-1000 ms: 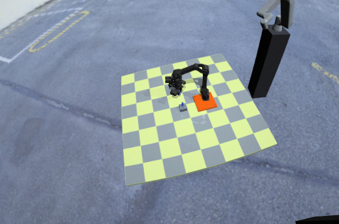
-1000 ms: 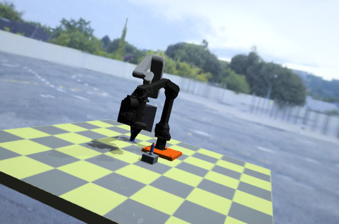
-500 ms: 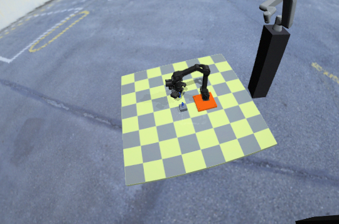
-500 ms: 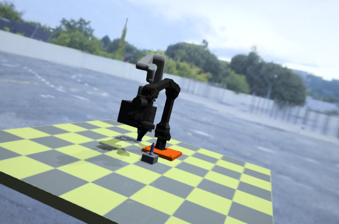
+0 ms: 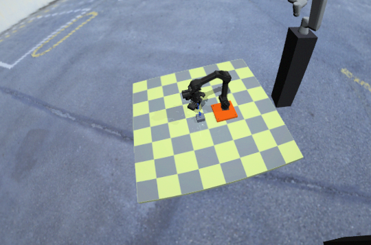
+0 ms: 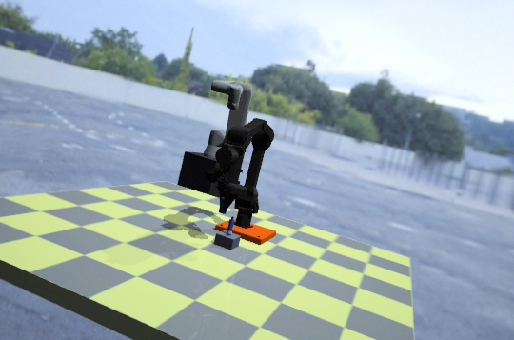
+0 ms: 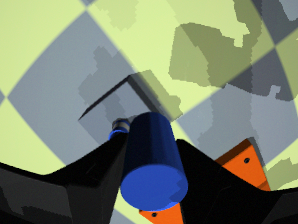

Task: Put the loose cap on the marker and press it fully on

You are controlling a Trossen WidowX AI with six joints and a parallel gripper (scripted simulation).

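Now: gripper tip 1 cm past the holder block, 4 cm to the right of it and 10 cm above it. The rest, counted from my gripper tip: blue cap 1 cm above.
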